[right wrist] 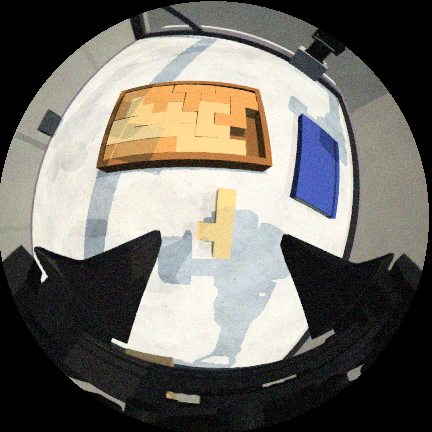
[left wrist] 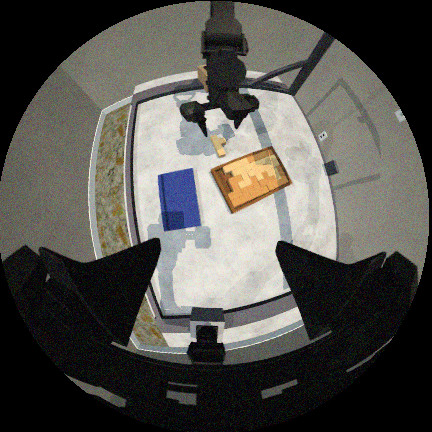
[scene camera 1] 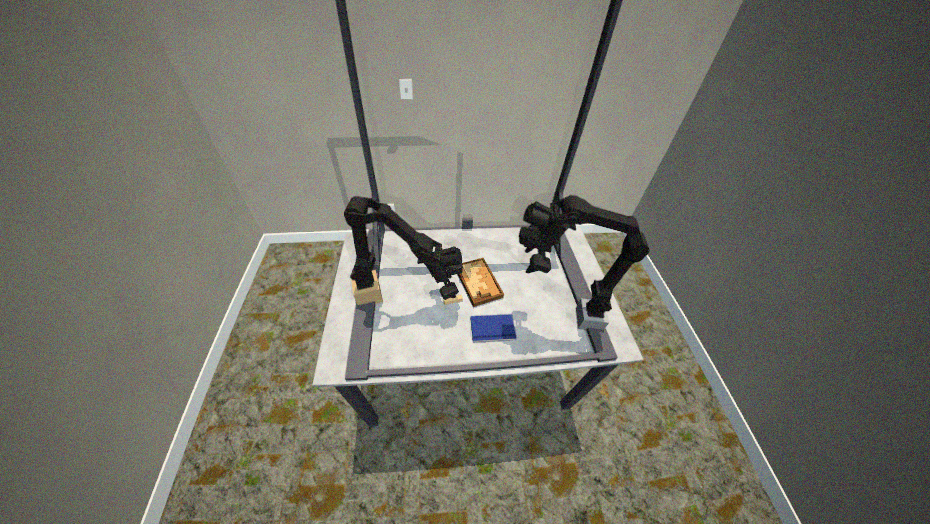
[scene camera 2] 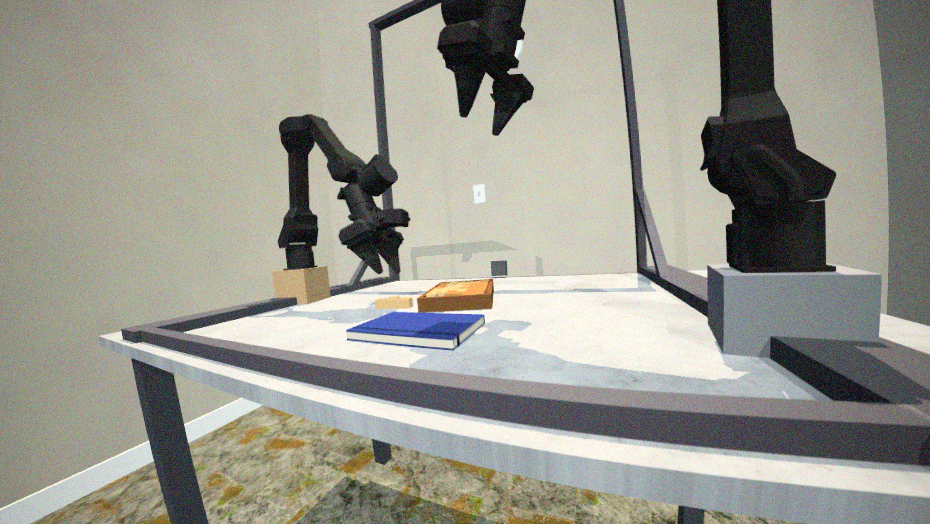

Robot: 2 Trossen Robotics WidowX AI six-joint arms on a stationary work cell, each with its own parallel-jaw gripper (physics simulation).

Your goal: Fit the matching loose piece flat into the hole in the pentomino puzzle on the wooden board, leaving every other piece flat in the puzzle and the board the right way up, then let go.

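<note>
The loose pale wooden piece, a long bar with one side bump, lies flat on the table beside the wooden puzzle board. The board is right way up, its other pieces looking flat. The dark hole is a long slot with a side notch, at the board's right end in the right wrist view. My right gripper is open and empty above the loose piece. My left gripper is open and empty, high above the table.
A blue book lies near the board, toward the table's front edge in the scene views. Dark frame rails run along the table edges, and two upright posts rise at the back.
</note>
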